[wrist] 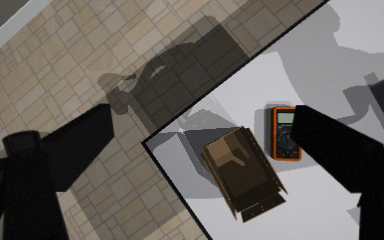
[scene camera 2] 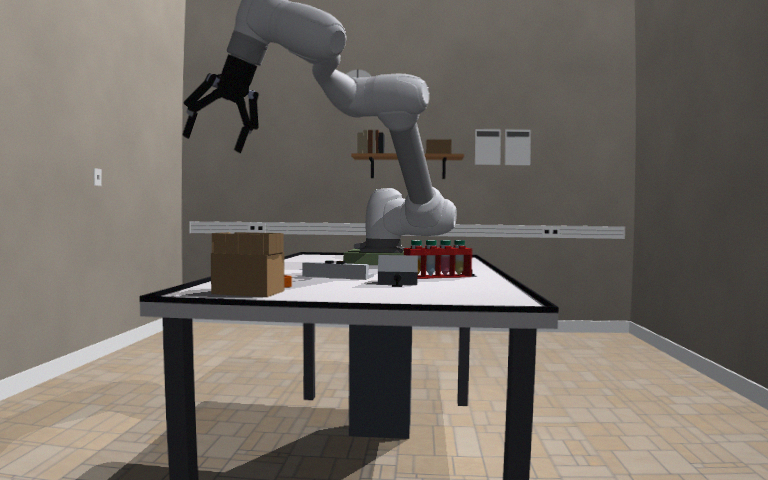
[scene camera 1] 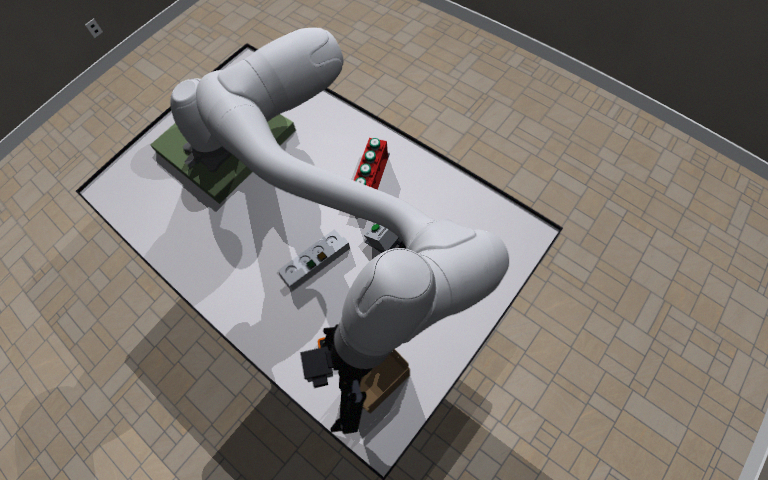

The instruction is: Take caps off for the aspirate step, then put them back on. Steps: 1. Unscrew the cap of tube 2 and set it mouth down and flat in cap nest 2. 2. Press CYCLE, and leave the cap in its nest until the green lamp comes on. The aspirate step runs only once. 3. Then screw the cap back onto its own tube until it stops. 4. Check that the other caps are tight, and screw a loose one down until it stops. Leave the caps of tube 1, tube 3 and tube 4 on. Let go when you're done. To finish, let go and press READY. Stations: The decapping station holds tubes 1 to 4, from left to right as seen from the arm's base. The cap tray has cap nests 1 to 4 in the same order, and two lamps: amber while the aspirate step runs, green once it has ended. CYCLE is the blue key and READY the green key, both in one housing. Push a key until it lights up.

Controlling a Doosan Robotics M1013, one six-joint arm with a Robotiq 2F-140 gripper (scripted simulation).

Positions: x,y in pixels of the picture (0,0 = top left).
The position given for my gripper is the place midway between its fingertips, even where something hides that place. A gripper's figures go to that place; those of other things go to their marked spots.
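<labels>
Gripper (mine) (scene camera 2: 212,144) at 1.31 m from the lens; cardboard box (scene camera 2: 242,264) at 1.21 m from the lens.
</labels>
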